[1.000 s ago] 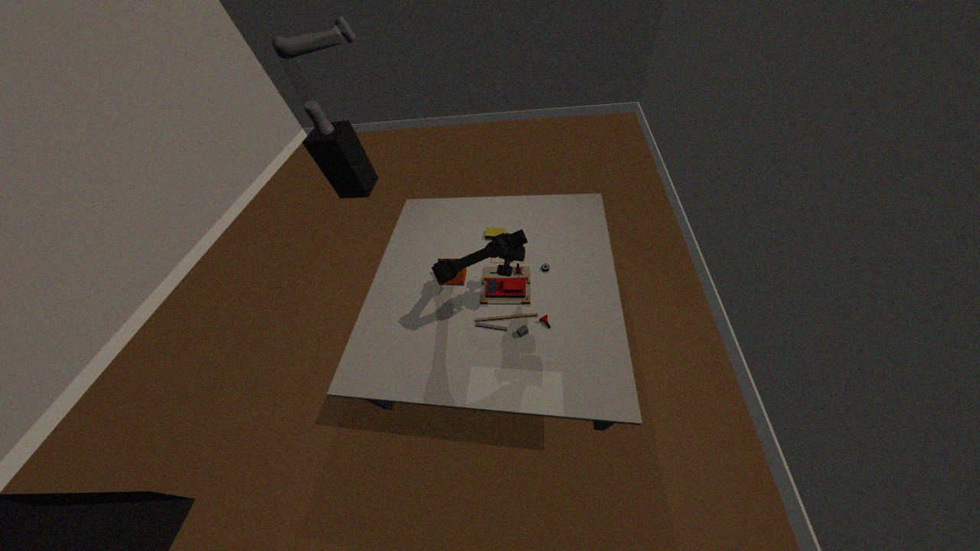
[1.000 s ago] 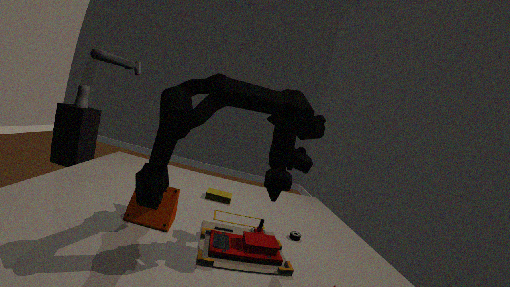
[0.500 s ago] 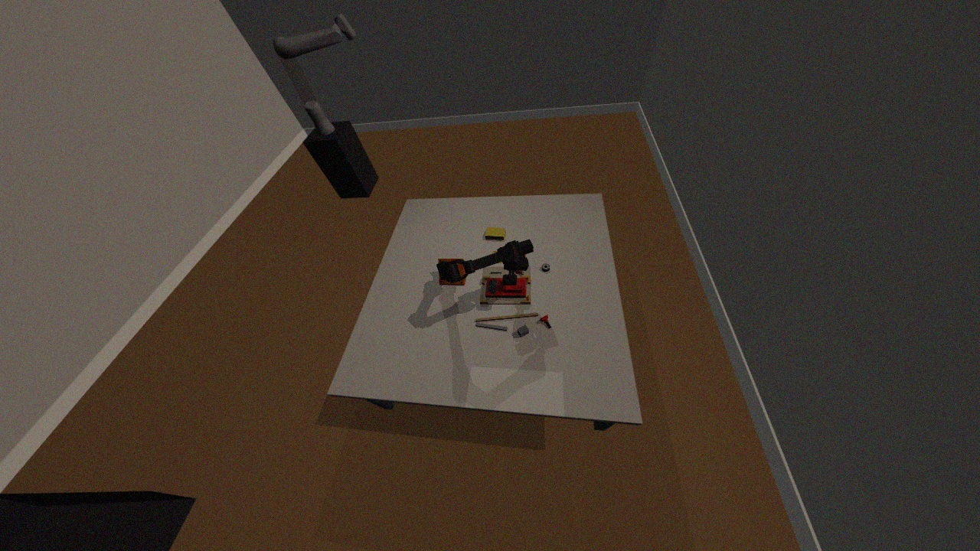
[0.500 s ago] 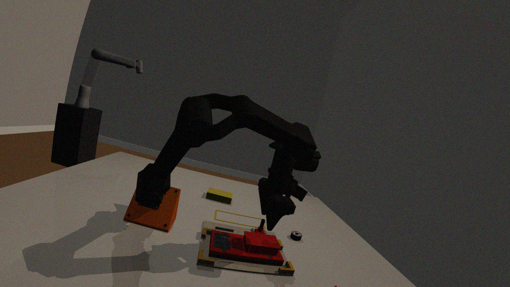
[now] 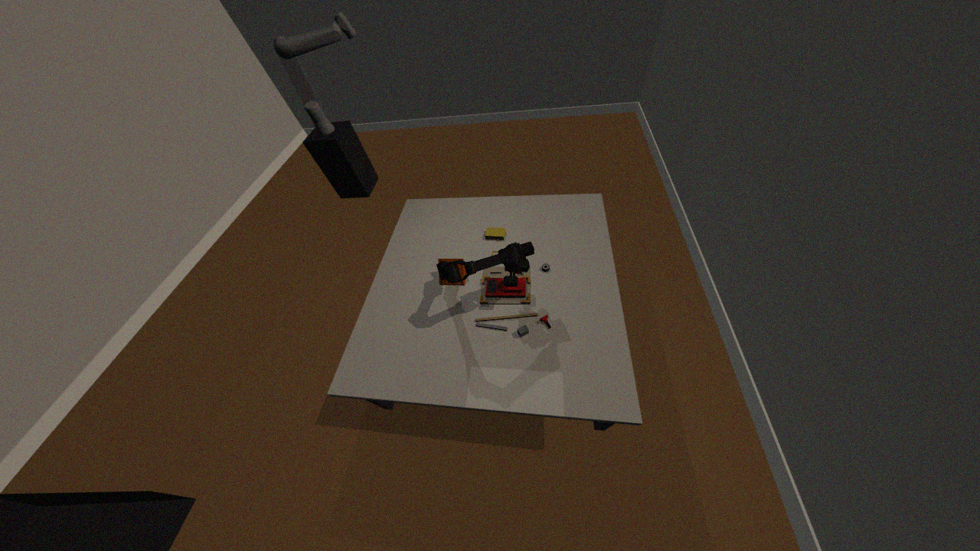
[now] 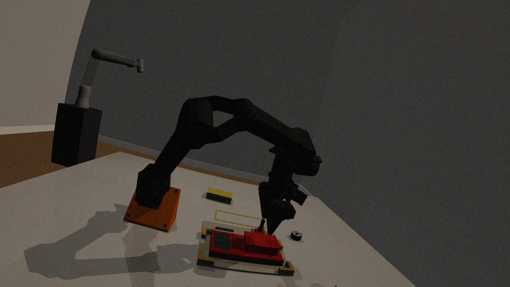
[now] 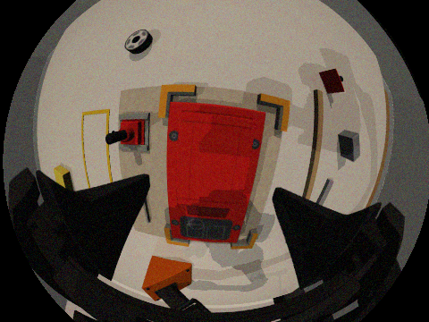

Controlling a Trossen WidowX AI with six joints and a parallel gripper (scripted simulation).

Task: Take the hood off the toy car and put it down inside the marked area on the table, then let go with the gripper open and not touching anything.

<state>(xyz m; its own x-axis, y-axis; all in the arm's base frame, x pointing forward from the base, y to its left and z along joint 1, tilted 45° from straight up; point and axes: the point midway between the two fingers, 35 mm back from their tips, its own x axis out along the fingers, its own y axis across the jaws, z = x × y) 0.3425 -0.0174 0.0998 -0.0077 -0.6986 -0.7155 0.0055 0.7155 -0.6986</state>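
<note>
The red hood lies 50 mm below my gripper tip. Round my gripper tip: wooden stick (160 mm to the right, 90 mm below, 30 mm behind); then grey bar (210 mm to the right, 100 mm behind, 90 mm below); then black wheel (160 mm ahead, 130 mm to the left, 90 mm below).
</note>
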